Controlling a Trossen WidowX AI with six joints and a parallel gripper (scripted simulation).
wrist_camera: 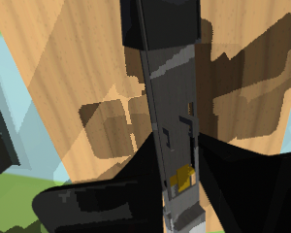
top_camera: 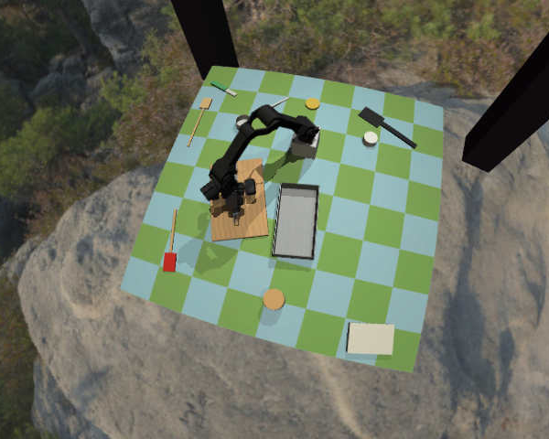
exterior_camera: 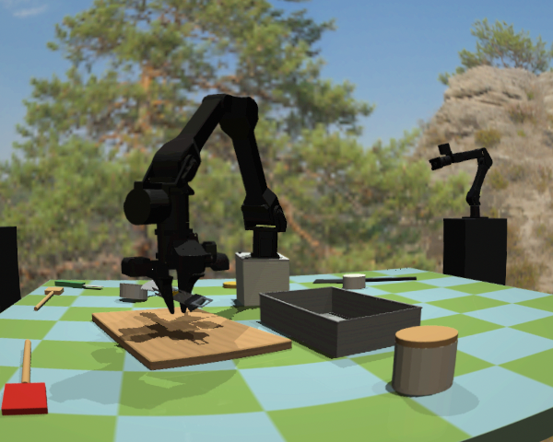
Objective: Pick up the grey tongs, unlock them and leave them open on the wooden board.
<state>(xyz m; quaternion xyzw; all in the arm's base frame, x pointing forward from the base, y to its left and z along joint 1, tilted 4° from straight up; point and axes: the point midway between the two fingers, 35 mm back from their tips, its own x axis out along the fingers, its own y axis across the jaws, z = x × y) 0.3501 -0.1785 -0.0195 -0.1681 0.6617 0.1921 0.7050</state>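
The yellow lock piece lies 1 cm behind my gripper tip and 3 cm above it. Round my gripper tip: wooden board 1 cm behind, 1 cm to the right, 3 cm below; then grey roasting tin 1 cm behind, 27 cm to the left, 1 cm below; then red spatula 30 cm ahead, 19 cm to the right, 4 cm below.
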